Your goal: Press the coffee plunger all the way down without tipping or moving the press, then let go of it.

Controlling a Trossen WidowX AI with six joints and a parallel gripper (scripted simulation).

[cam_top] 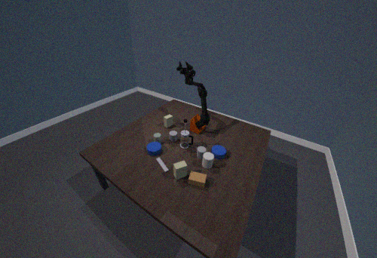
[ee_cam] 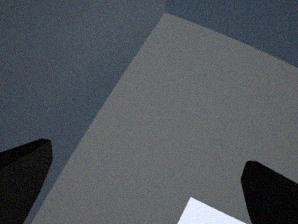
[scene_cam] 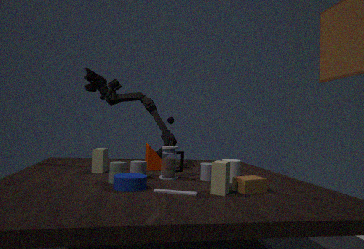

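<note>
My gripper tip is now 550 mm short of the glass coffee press, 500 mm to the right of it and 440 mm above it. The rest, counted from my gripper tip: white bar (830 mm ahead, 570 mm below, 490 mm to the left); then tan block (790 mm ahead, 780 mm to the left, 540 mm below).
</note>
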